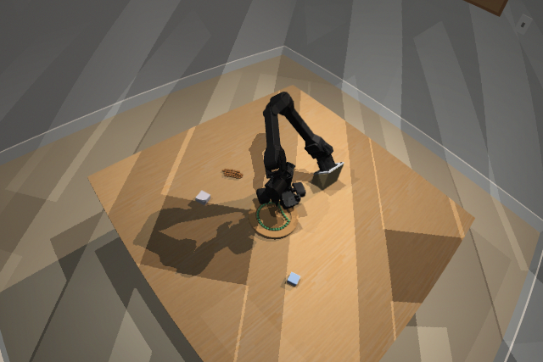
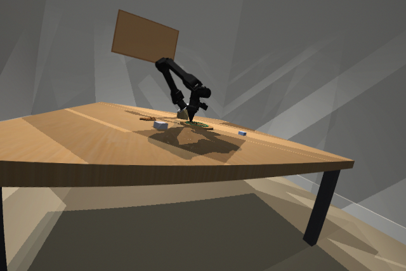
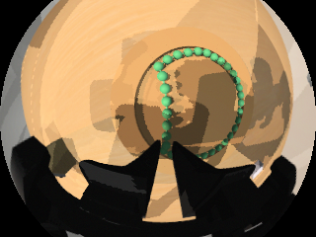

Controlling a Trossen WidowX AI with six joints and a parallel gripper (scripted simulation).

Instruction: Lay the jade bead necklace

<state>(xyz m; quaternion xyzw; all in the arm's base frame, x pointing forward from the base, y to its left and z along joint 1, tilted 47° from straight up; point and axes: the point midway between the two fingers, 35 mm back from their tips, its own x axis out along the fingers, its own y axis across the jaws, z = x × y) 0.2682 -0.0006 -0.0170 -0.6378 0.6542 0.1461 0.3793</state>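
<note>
My gripper tip is 4 cm short of the round wooden bead board, 3 cm to the right of it and 1 cm above it. Round my gripper tip: blue block (14 cm ahead, 29 cm to the left, 1 cm below); then pale grey block (25 cm ahead, 18 cm to the right).
</note>
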